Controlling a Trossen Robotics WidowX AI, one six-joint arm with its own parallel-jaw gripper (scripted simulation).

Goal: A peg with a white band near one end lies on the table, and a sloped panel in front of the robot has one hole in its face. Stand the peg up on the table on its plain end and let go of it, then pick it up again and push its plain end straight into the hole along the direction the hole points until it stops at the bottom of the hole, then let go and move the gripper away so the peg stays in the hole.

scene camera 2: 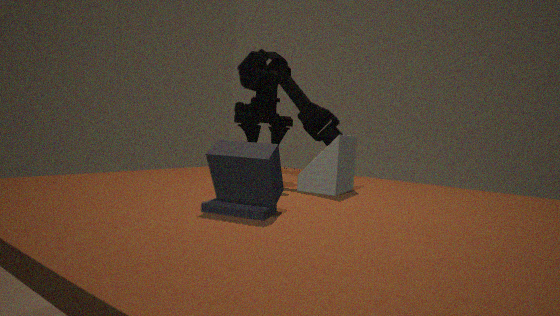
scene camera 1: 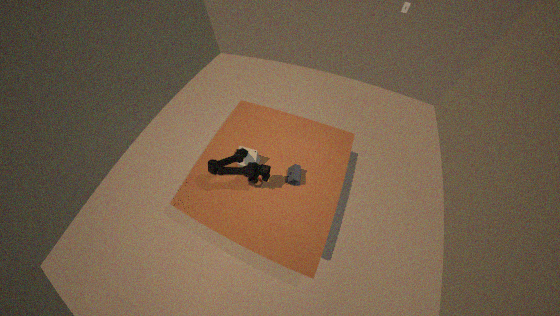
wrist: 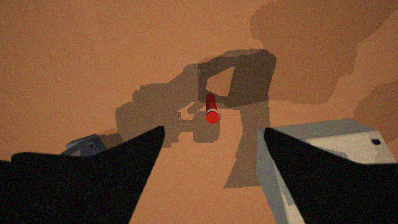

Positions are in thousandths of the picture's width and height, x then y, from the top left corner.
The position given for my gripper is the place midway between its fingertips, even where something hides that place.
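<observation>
Gripper (scene camera 2: 471, 479) open, holding nothing; also at (wrist: 536, 587). Sloped panel (scene camera 2: 437, 543) in sight.
</observation>
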